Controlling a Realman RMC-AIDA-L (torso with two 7-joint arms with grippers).
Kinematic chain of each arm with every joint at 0, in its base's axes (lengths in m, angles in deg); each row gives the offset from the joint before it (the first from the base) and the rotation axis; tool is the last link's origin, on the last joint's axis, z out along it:
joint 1: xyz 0 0 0.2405 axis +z
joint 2: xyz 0 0 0 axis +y
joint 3: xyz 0 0 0.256 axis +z
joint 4: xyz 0 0 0 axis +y
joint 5: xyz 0 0 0.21 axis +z
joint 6: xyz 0 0 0 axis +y
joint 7: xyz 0 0 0.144 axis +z
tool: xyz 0 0 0
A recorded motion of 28 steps. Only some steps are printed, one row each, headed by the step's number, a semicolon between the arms.
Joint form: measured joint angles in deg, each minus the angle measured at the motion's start. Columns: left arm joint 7, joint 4, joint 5, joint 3, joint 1, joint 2, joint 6; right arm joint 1, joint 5, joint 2, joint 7, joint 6, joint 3, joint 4.
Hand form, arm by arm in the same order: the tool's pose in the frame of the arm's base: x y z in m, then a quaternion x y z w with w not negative. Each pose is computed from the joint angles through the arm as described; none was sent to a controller.
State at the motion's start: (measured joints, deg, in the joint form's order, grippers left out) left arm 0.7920 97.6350 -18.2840 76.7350 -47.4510 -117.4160 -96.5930; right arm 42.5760 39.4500 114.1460 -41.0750 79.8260 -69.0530 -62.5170
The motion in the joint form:
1: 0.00 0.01 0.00 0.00 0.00 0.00 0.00; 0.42 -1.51 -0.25 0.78 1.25 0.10 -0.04
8: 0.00 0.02 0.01 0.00 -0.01 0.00 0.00; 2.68 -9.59 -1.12 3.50 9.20 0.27 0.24
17: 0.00 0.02 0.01 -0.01 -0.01 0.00 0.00; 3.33 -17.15 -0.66 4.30 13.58 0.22 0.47
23: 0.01 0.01 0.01 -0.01 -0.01 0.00 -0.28; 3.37 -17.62 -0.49 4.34 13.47 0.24 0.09
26: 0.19 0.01 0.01 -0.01 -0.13 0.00 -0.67; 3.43 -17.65 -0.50 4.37 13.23 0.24 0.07
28: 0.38 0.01 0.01 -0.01 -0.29 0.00 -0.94; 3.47 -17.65 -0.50 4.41 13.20 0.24 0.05
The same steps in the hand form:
1: -0.0624 0.3852 0.0765 -0.83654 -0.39036 0.07223 0.37762; 0.1819 0.4097 0.0292 -0.91658 0.33151 -0.09663 0.20162
8: -0.0623 0.3852 0.0765 -0.83656 -0.39023 0.07217 0.37773; 0.1916 0.4022 0.0403 -0.89878 0.34941 -0.18514 0.18932
17: -0.0623 0.3852 0.0765 -0.83652 -0.39029 0.07211 0.37775; 0.2045 0.3943 0.0457 -0.87756 0.35952 -0.25495 0.18875
23: -0.0628 0.3847 0.0764 -0.83638 -0.39120 0.07424 0.37673; 0.2034 0.3950 0.0459 -0.87747 0.35707 -0.25577 0.19272
26: -0.0627 0.3841 0.0762 -0.83716 -0.39029 0.07726 0.37532; 0.2029 0.3959 0.0461 -0.87767 0.35608 -0.25476 0.19495
28: -0.0621 0.3838 0.0761 -0.83818 -0.38862 0.07931 0.37434; 0.2026 0.3961 0.0462 -0.87773 0.35589 -0.25444 0.19545

